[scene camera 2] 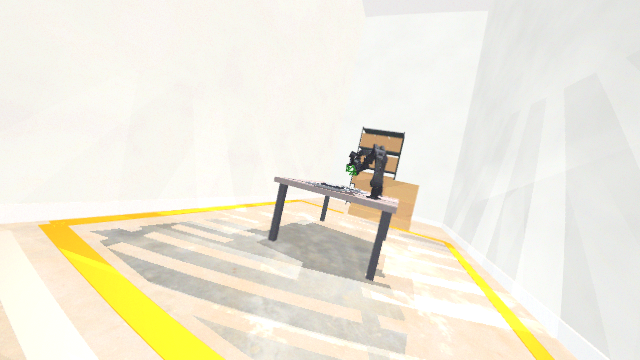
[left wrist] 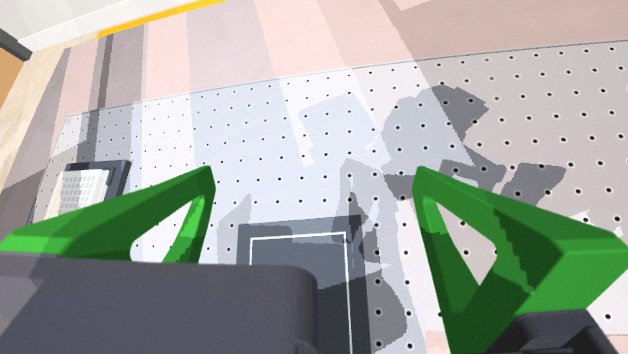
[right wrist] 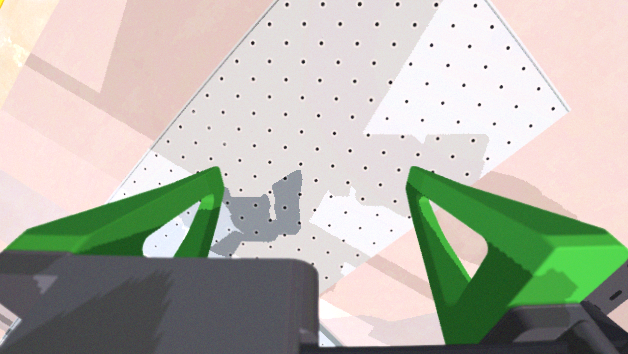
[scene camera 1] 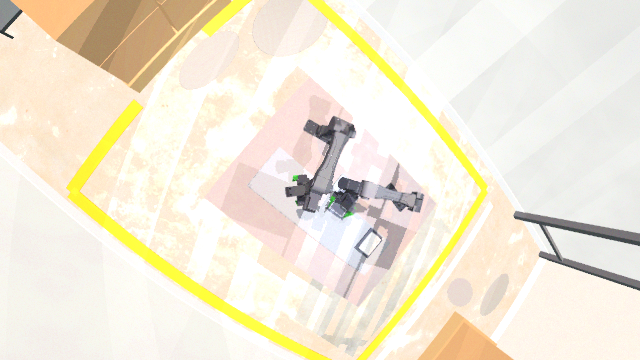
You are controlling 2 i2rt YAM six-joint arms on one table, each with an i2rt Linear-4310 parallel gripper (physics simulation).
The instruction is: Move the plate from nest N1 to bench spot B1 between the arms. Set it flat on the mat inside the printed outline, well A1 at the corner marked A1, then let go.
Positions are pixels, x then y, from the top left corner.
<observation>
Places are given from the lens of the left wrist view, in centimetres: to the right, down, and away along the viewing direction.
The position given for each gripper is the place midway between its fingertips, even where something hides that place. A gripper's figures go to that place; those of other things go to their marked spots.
left gripper [left wrist: 313, 177]: 0, 0, 13
white well plate [left wrist: 75, 189]: -31, 2, 34
</observation>
